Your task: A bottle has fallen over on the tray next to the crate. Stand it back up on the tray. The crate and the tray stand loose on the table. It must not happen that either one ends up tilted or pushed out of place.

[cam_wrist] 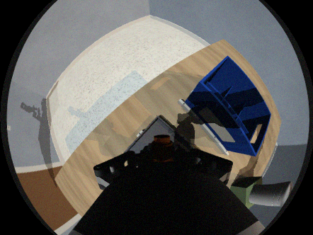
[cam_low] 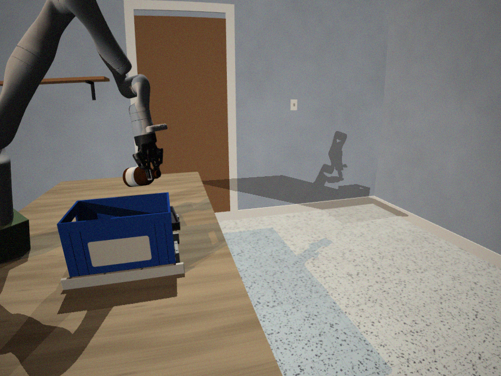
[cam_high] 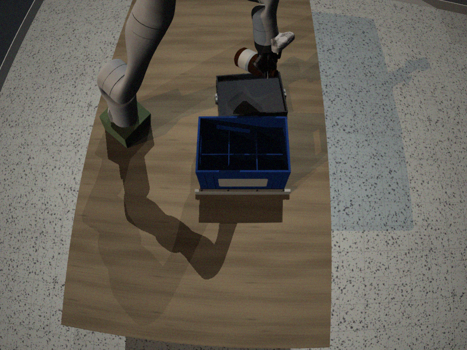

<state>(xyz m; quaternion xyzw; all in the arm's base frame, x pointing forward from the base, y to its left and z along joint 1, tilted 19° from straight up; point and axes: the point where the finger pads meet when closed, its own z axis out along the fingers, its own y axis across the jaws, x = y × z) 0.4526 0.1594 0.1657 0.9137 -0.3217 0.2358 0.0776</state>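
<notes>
My hand is 40 mm past the brown bottle, 30 mm to the right of it and 10 mm above it. The rest, counted from my hand: tray (60 mm behind, 30 mm to the left, 190 mm below); then blue crate (90 mm behind, 260 mm to the right, 120 mm below).
</notes>
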